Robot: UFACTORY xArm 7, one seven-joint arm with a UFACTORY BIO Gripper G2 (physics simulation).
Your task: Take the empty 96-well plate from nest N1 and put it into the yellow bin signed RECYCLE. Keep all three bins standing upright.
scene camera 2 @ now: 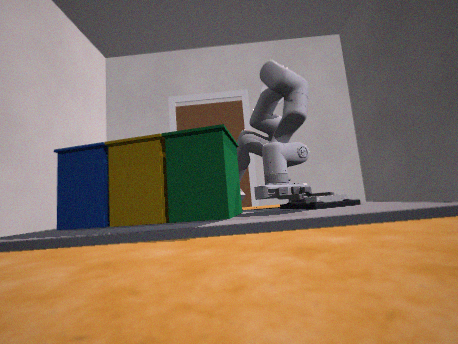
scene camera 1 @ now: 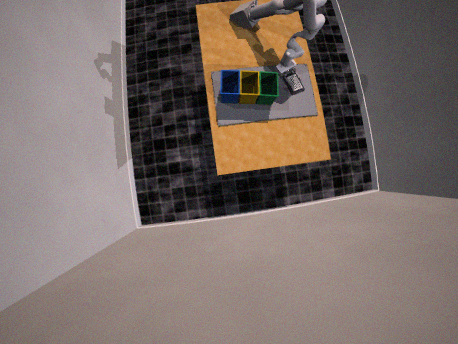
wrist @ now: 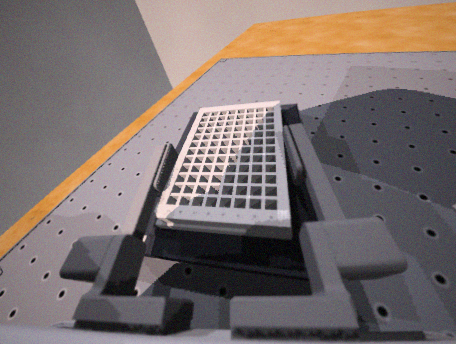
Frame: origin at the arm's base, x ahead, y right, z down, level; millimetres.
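Seen in the pictures: hand, tool point: [scene camera 2: 311,196] [scene camera 1: 293,80] [wrist: 226,162]; arm's base, link origin: [scene camera 1: 253,13].
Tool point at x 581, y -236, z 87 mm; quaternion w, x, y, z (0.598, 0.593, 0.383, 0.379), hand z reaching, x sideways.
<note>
Pixels of each thing's middle, then the offset from my tool point to it. Level surfaces: height alone.
- white 96-well plate, body centre: [wrist: 230,152] [scene camera 2: 315,199] [scene camera 1: 294,82] dx +16, dy -4, dz +6 mm
- dark nest, body centre: [wrist: 233,162] [scene camera 2: 316,203] [scene camera 1: 294,83] dx +15, dy -4, dz +18 mm
- yellow bin, body centre: [scene camera 2: 155,183] [scene camera 1: 248,88] dx +61, dy +388, dz -64 mm
- blue bin, body centre: [scene camera 2: 107,188] [scene camera 1: 229,87] dx +39, dy +519, dz -64 mm
- green bin, body centre: [scene camera 2: 207,177] [scene camera 1: 266,89] dx +83, dy +257, dz -64 mm
- perforated grey deck, surface height: dz +25 mm
- orange table, surface height: dz +38 mm
The white 96-well plate [scene camera 1: 295,83] [wrist: 225,160] sits flat in the dark nest [wrist: 220,245] on the right part of the grey deck. My gripper [wrist: 230,161] is low over it, with one finger pad against each long side of the plate; it is shut on the plate. The wells look empty. The yellow bin [scene camera 1: 249,99] [scene camera 2: 136,182] stands upright between the blue bin [scene camera 1: 230,98] [scene camera 2: 82,187] and the green bin [scene camera 1: 268,100] [scene camera 2: 195,175], which also stand upright. The RECYCLE sign and the nest's label are not legible in these views.
The green bin is the nearest bin to the nest, between it and the yellow bin. The bins stand side by side on the perforated grey deck [scene camera 1: 250,114] [wrist: 260,77], which lies on the orange table [scene camera 1: 270,145] [scene camera 2: 225,285]. The arm [scene camera 1: 295,49] [scene camera 2: 275,165] reaches in from behind.
</note>
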